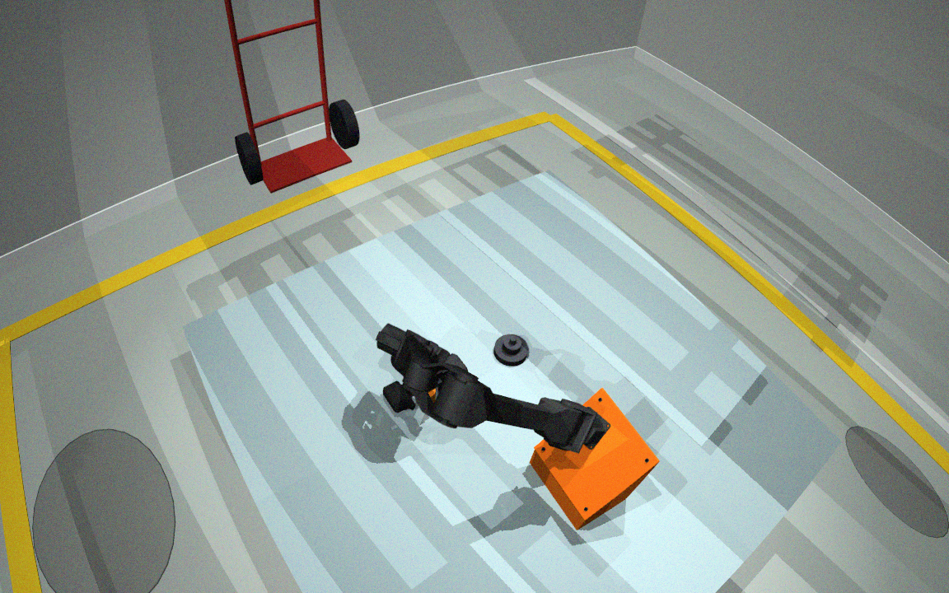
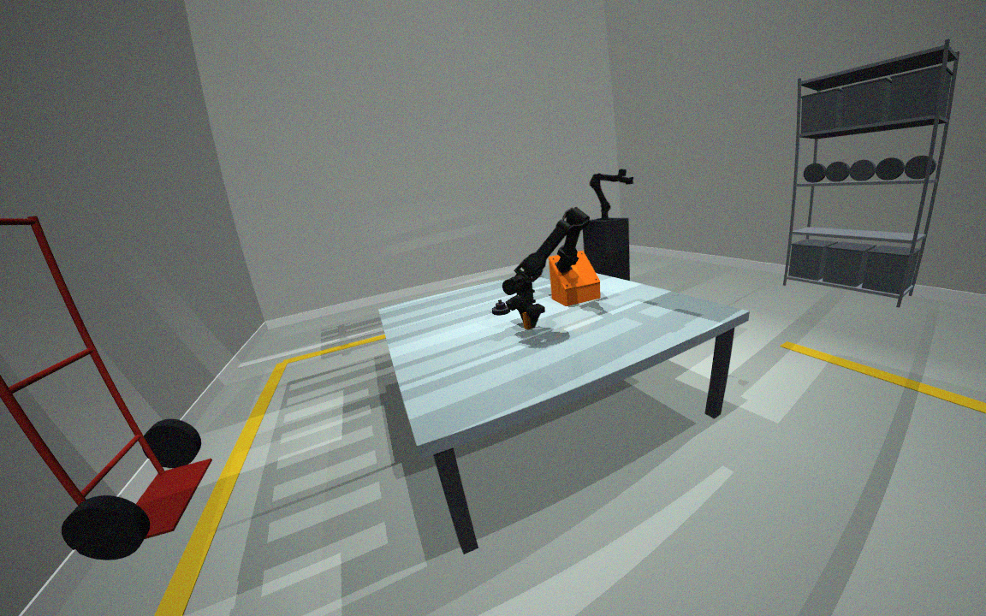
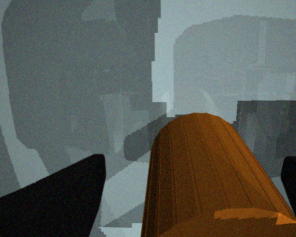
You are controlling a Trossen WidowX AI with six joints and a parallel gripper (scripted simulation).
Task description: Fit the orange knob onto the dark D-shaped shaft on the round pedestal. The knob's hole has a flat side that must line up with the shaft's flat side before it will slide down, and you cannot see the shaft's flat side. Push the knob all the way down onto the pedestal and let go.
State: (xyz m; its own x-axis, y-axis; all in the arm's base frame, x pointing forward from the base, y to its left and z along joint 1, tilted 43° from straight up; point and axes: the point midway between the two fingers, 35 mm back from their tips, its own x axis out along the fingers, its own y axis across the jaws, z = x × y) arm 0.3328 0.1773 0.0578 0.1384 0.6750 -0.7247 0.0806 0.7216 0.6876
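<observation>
Right now my gripper tip is 1 cm past the round dark pedestal, 25 cm to the left of it and 2 cm below it. The rest, counted from my gripper tip: orange knob (2 cm above).
</observation>
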